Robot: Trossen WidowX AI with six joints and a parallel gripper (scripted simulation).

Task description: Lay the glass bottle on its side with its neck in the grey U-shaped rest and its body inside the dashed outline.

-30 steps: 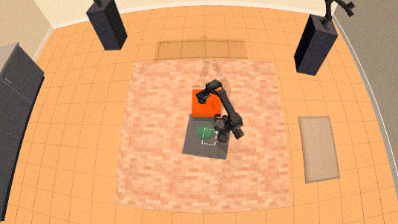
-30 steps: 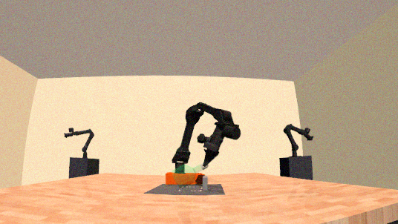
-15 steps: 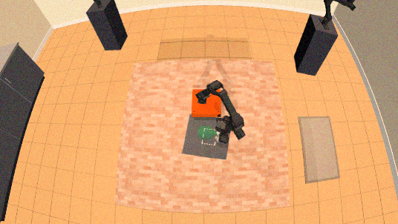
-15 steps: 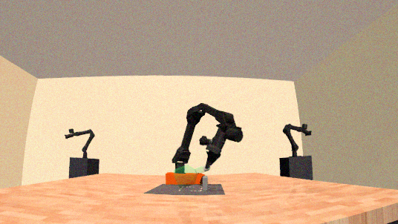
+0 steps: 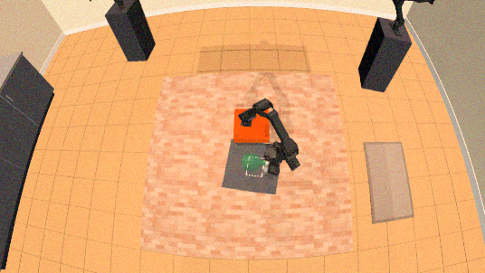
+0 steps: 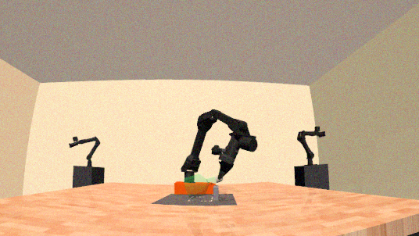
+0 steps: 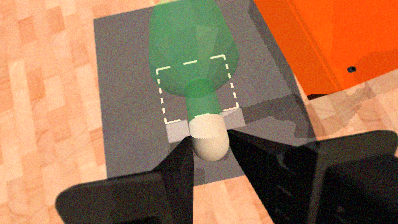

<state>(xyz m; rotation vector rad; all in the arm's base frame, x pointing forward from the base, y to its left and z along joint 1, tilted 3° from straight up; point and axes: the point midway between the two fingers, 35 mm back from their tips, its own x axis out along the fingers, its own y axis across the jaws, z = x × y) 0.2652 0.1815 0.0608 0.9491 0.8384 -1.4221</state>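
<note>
Now: the dark grey mat 9 cm to the right of my gripper tip and 9 cm below it. Also, from my gripper tip: green glass bottle: 5 cm to the right, 1 cm below.
</note>
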